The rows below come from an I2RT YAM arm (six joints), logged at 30 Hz.
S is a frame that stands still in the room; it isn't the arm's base.
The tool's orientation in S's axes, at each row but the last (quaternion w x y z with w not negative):
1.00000 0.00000 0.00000 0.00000
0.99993 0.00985 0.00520 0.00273
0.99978 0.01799 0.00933 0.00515
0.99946 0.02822 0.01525 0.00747
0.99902 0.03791 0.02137 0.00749
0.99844 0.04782 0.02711 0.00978
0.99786 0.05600 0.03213 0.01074
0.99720 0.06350 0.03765 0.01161
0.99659 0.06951 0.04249 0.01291
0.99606 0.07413 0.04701 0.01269
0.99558 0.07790 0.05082 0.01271
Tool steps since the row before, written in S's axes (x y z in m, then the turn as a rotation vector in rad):
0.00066 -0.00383 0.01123 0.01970 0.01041 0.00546
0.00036 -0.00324 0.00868 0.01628 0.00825 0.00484
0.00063 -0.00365 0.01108 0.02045 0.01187 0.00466
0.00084 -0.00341 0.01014 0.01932 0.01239 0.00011
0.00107 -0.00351 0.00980 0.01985 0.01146 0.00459
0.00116 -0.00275 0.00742 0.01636 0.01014 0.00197
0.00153 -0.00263 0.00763 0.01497 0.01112 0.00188
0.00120 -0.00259 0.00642 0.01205 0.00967 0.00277
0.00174 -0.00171 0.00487 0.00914 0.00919 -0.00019
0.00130 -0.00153 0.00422 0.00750 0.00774 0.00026
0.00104 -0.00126 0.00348 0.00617 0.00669 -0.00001
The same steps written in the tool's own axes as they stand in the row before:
0.00066 -0.00383 0.01123 0.01970 0.01041 0.00546
0.00025 -0.00307 0.00875 0.01627 0.00826 0.00485
0.00039 -0.00325 0.01121 0.02049 0.01183 0.00462
0.00048 -0.00284 0.01034 0.01950 0.01210 0.00001
0.00060 -0.00277 0.01007 0.01983 0.01151 0.00457
0.00070 -0.00204 0.00770 0.01645 0.01000 0.00190
0.00098 -0.00178 0.00796 0.01510 0.01099 0.00161
0.00065 -0.00177 0.00677 0.01208 0.00972 0.00245
0.00128 -0.00105 0.00519 0.00941 0.00889 -0.00066
0.00086 -0.00091 0.00450 0.00769 0.00755 -0.00016
0.00065 -0.00072 0.00372 0.00636 0.00650 -0.00040

